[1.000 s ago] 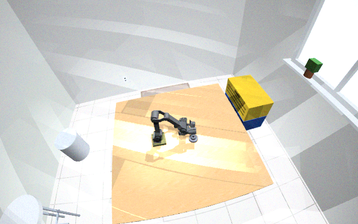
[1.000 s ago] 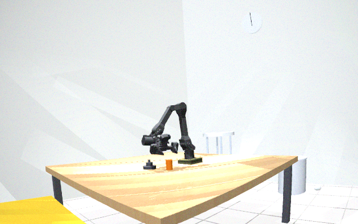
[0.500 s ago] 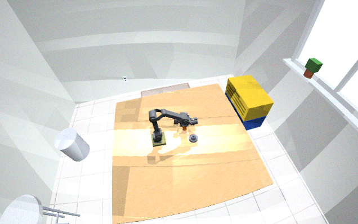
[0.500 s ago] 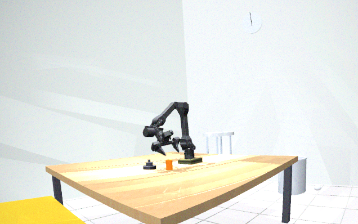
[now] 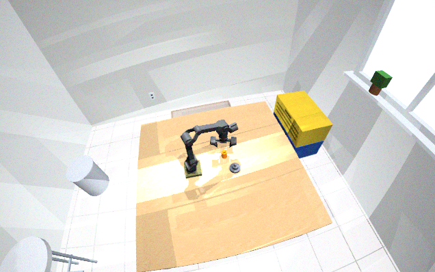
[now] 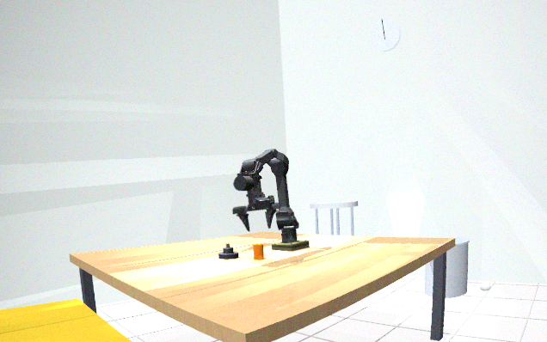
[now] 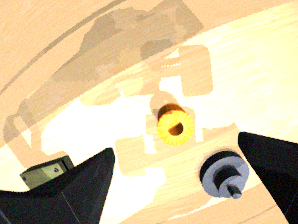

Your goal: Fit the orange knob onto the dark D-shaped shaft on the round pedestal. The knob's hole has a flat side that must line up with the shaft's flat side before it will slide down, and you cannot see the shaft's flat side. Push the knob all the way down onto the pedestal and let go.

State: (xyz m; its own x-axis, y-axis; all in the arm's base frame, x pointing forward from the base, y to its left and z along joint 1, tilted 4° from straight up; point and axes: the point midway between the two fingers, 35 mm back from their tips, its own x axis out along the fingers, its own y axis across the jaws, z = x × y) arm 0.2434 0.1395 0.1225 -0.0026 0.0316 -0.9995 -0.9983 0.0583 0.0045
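Now: gripper tip 9 cm above the orange knob and 1 cm to the left of it. The rest, counted from my gripper tip: dark shaft: 12 cm to the right, 9 cm below, 8 cm ahead.
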